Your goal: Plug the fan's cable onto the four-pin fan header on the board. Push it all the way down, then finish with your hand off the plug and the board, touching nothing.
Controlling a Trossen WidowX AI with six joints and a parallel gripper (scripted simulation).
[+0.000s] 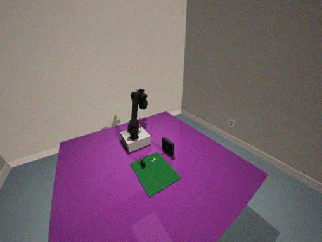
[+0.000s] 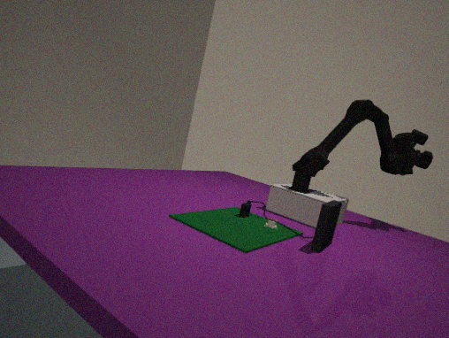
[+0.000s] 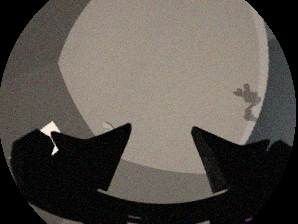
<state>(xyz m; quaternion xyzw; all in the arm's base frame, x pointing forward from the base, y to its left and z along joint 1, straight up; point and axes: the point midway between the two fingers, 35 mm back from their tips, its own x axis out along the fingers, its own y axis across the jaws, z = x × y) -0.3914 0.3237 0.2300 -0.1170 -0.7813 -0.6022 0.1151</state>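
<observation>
Now: gripper tip 66 cm short of the dark plug, 42 cm to the left of it and 31 cm above it. Also, from my gripper tip: black fan 69 cm ahead, 19 cm to the right, 27 cm below; then header 68 cm ahead, 33 cm to the right, 33 cm below; then green board 75 cm ahead, 39 cm to the right, 34 cm below.
</observation>
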